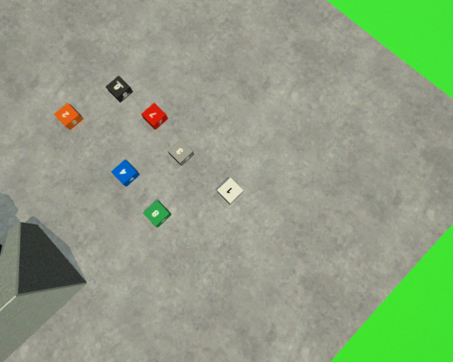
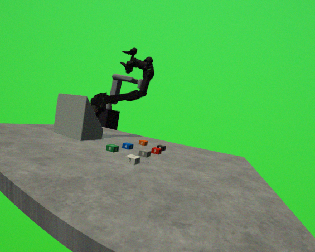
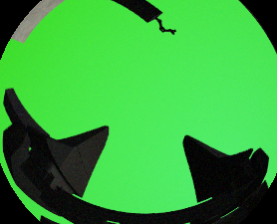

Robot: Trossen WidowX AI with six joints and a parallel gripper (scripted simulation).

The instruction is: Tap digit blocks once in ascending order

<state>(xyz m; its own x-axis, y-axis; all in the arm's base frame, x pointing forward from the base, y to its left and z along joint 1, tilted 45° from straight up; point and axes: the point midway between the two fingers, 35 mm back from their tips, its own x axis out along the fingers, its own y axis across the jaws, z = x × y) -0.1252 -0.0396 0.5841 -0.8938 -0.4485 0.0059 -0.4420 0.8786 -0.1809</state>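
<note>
My gripper tip is now 530 mm short of the white 1 block, 500 mm to the left of it and 520 mm above it. Also, from my gripper tip: black block (500 mm ahead, 220 mm to the right, 520 mm below); then orange 2 block (400 mm ahead, 200 mm to the right, 520 mm below); then blue 4 block (410 mm ahead, 360 mm to the right, 520 mm below).
</note>
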